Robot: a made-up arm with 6 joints. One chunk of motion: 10 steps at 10 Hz.
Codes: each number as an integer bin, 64 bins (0 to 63) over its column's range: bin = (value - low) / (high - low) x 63, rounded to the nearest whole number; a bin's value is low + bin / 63 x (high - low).
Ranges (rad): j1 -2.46..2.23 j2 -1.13..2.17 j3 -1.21..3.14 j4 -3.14..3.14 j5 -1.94..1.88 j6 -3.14..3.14
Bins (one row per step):
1: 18 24 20 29 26 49
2: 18 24 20 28 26 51
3: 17 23 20 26 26 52
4: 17 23 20 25 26 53
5: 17 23 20 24 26 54
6: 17 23 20 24 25 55
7: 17 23 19 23 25 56
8: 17 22 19 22 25 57
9: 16 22 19 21 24 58
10: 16 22 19 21 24 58
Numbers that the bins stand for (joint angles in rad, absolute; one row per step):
1: -1.1200 0.1271 0.1710 -0.2492 -0.3635 1.7444
2: -1.1200 0.1271 0.1710 -0.3489 -0.3635 1.9438
3: -1.1944 0.0748 0.1710 -0.5483 -0.3635 2.0435
4: -1.1944 0.0748 0.1710 -0.6479 -0.3635 2.1432
5: -1.1944 0.0748 0.1710 -0.7476 -0.3635 2.2429
6: -1.1944 0.0748 0.1710 -0.7476 -0.4241 2.3425
7: -1.1944 0.0748 0.1019 -0.8473 -0.4241 2.4422
8: -1.1944 0.0224 0.1019 -0.9470 -0.4241 2.5419
9: -1.2689 0.0224 0.1019 -1.0467 -0.4848 2.6416
10: -1.2689 0.0224 0.1019 -1.0467 -0.4848 2.6416

